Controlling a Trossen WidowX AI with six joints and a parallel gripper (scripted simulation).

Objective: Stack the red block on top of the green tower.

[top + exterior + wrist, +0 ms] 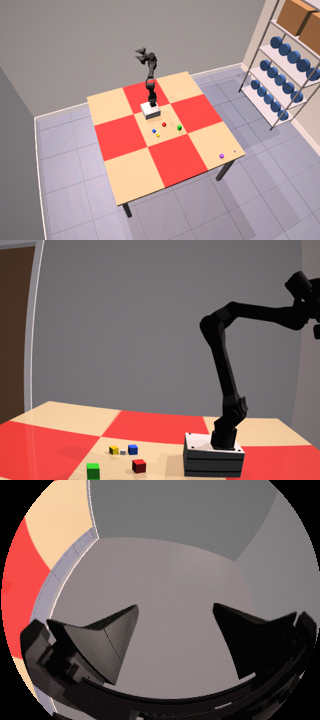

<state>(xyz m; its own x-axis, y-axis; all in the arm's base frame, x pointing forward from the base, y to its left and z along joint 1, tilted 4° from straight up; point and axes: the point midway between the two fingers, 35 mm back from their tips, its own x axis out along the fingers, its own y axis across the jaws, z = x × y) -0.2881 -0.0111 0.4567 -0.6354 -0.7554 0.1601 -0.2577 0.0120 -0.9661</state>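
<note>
Now: the red block 570 mm ahead of my gripper tip, 80 mm to the left of it and 510 mm below it. Also, from my gripper tip: blue block: 610 mm ahead, 50 mm to the right, 510 mm below; yellow block: 670 mm ahead, 30 mm to the right, 520 mm below; small white block: 640 mm ahead, 30 mm to the right, 520 mm below.
</note>
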